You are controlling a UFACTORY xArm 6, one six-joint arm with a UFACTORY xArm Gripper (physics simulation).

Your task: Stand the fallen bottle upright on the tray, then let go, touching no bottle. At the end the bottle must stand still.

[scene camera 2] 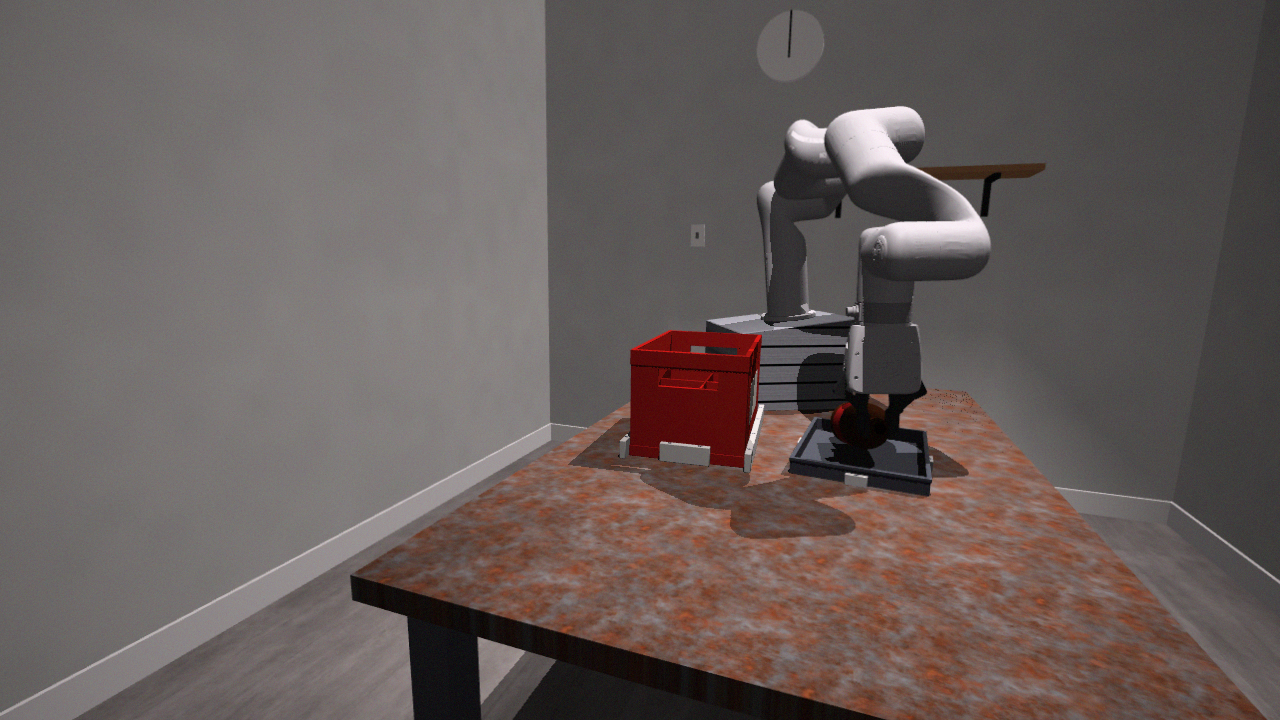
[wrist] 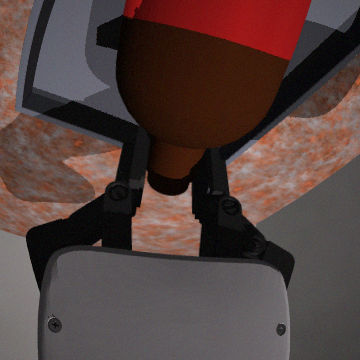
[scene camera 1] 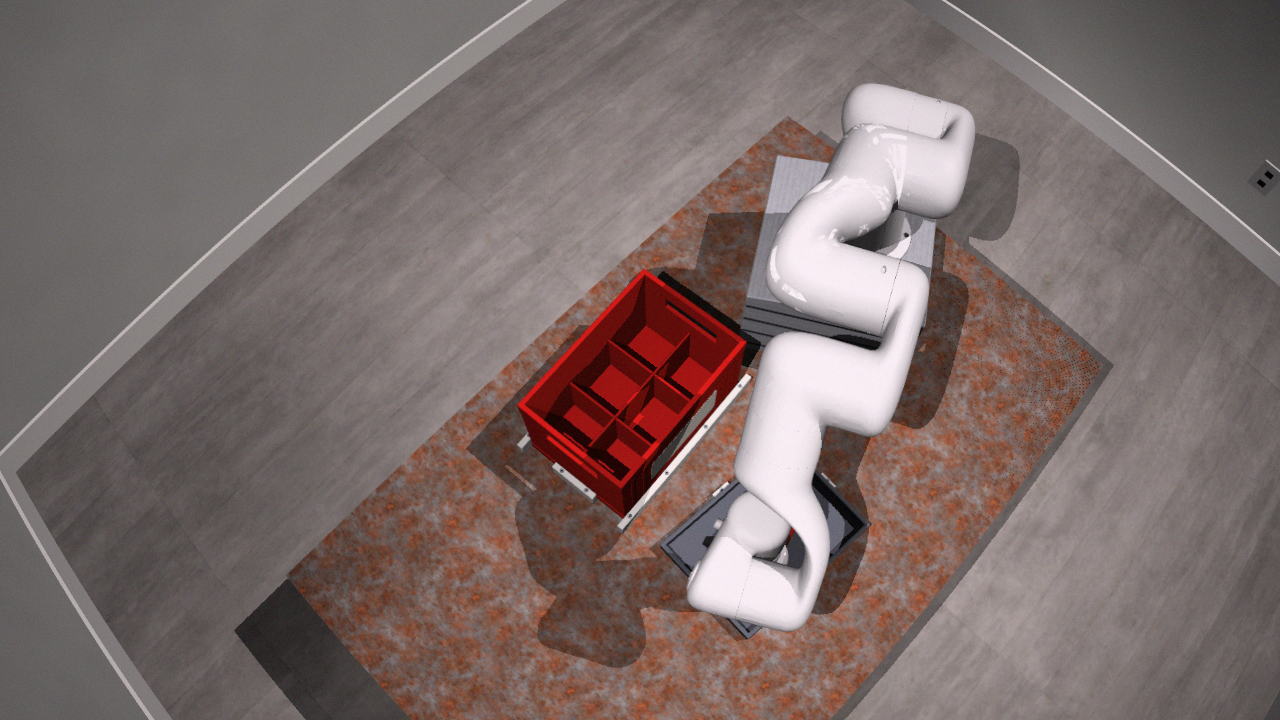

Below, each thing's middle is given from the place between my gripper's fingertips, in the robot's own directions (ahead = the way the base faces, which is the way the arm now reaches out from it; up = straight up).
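Labels:
Relative to the brown bottle [scene camera 2: 843,419], my hand is 10 mm to the left and 70 mm past it.

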